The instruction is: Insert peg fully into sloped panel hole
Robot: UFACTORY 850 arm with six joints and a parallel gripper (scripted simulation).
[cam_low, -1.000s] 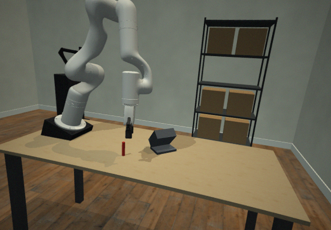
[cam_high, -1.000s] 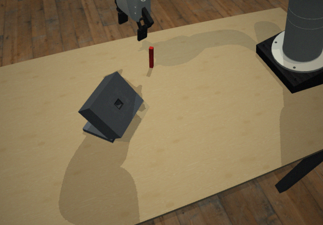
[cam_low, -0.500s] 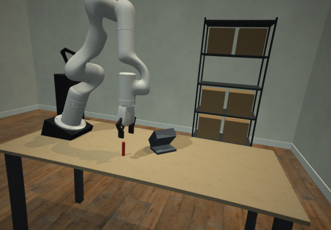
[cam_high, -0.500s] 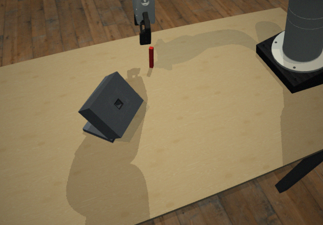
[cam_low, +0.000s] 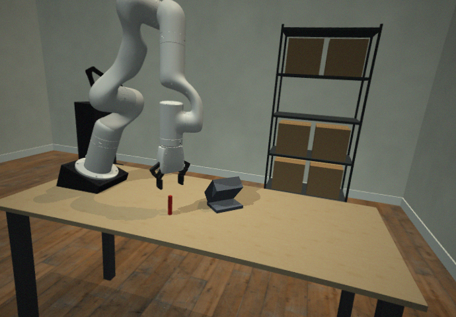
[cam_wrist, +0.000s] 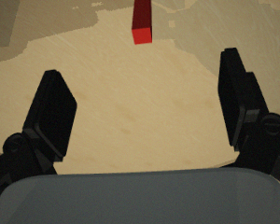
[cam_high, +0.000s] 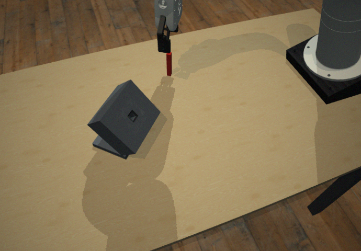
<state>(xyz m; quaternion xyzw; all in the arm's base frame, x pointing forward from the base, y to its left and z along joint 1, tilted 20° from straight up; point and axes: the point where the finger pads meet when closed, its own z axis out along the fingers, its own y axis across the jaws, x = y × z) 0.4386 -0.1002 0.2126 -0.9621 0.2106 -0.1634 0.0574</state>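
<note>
The red peg is 9 cm below my hand. Also, from my hand: grey base: 16 cm ahead, 19 cm to the left, 12 cm below.
</note>
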